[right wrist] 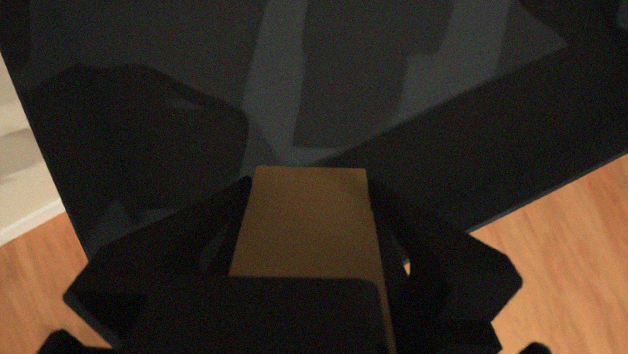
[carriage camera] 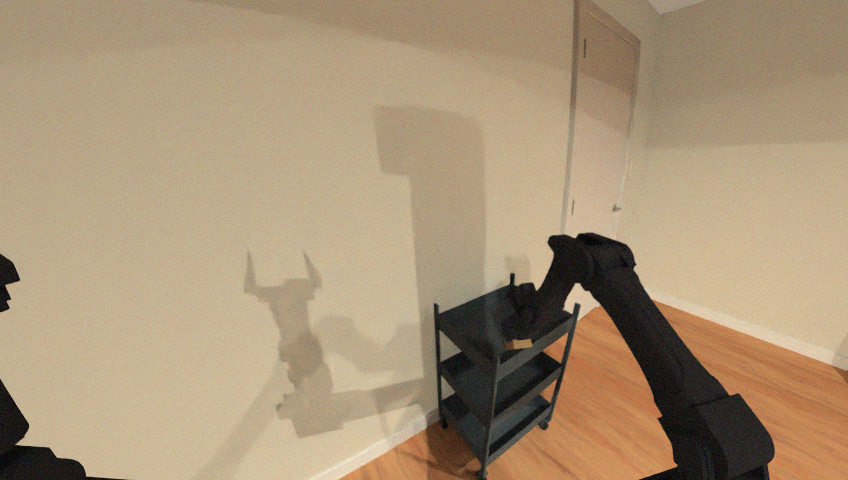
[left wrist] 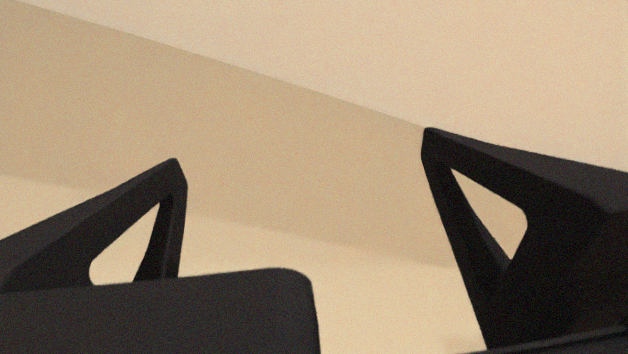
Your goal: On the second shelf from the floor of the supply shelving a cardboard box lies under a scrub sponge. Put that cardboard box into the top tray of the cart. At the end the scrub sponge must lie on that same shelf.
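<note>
My right gripper is shut on the brown cardboard box, gripping its two sides. It points down over the near corner of the cart's dark top tray. In the right wrist view, the tray floor shows beyond the box. I cannot tell whether the box touches the tray. My left gripper is open and empty, with a plain wall beyond its fingers. The scrub sponge and the supply shelving do not show in these views.
The three-tier cart stands on the wood floor close to the beige wall. Its corner posts rise above the top tray. A door is in the wall behind the cart. Part of the left arm shows at the left edge.
</note>
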